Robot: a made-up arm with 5 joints. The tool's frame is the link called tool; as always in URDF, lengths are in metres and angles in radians.
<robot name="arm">
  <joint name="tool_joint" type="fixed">
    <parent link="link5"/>
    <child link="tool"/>
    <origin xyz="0 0 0" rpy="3.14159 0 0"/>
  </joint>
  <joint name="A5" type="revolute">
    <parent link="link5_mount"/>
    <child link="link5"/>
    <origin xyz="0.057 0 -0.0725"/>
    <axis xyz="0 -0.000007 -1"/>
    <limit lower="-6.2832" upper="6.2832"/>
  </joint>
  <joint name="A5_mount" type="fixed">
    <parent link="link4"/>
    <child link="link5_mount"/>
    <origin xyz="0.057 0 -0.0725"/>
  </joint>
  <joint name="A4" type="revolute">
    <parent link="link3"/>
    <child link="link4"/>
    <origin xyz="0.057 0 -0.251"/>
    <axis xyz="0 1 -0.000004"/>
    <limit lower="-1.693" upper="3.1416"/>
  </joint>
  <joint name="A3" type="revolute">
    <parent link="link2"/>
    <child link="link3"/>
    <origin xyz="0.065 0 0.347"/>
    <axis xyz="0 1 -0.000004"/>
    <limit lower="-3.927" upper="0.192"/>
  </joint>
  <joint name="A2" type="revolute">
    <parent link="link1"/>
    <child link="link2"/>
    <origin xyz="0 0 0"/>
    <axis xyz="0 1 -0.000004"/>
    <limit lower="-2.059" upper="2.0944"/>
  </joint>
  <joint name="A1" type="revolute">
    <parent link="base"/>
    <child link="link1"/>
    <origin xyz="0 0 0.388"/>
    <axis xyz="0 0 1"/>
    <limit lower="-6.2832" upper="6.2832"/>
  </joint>
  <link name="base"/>
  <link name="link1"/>
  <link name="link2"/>
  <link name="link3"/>
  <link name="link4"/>
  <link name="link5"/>
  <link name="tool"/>
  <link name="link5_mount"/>
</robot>
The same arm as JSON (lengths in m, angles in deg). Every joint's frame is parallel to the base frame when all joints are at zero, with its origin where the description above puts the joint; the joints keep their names.
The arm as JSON. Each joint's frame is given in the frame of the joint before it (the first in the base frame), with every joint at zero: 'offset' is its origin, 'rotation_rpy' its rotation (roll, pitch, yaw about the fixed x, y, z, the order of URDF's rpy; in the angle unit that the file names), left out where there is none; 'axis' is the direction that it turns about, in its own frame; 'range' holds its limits. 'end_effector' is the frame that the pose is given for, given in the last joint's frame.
{"length_unit": "m", "angle_unit": "deg", "chain": [
  {"id": "A1", "offset": [0.0, 0.0, 0.388], "axis": "+z", "range": [-360.0, 360.0]},
  {"id": "A2", "offset": [0.0, 0.0, 0.0], "axis": "+y", "range": [-117.97, 120.0]},
  {"id": "A3", "offset": [0.065, 0.0, 0.347], "axis": "+y", "range": [-225.0, 11.0]},
  {"id": "A4", "offset": [0.057, 0.0, -0.251], "axis": "+y", "range": [-97.0, 180.0]},
  {"id": "A5", "offset": [0.114, 0.0, -0.145], "axis": "-z", "range": [-360.0, 360.0]}
], "end_effector": {"offset": [0.0, 0.0, 0.0], "rotation_rpy": [180.0, 0.0, 0.0]}}

